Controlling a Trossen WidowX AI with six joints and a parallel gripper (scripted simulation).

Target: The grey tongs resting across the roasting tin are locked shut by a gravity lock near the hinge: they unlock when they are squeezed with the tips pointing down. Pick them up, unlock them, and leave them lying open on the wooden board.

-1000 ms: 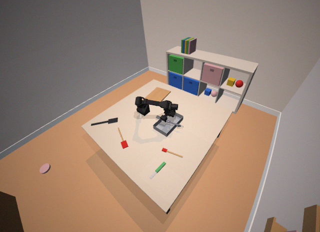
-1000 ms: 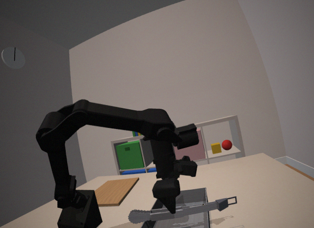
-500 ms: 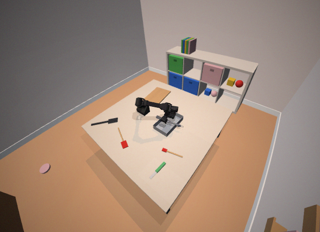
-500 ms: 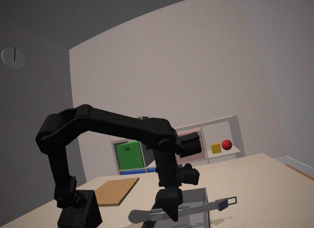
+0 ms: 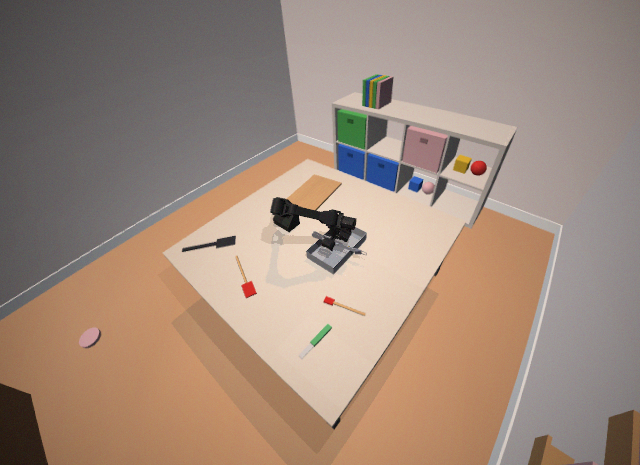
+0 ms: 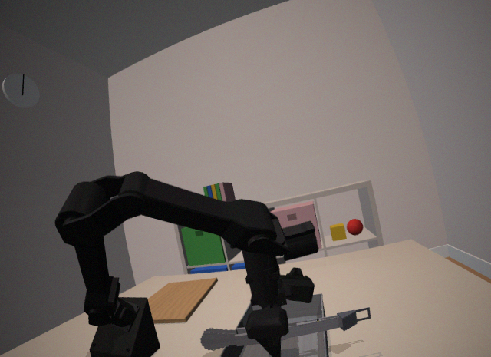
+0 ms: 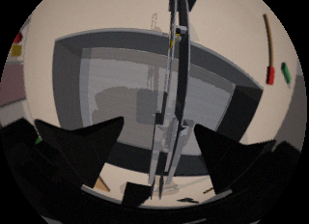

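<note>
Now: the grey roasting tin 10 mm behind my gripper tip, 20 mm to the left of it and 20 mm below it. The rest, counted from my gripper tip: wooden board: 490 mm behind, 260 mm to the left, 40 mm below; black spatula: 550 mm behind, 490 mm to the right, 40 mm below.
</note>
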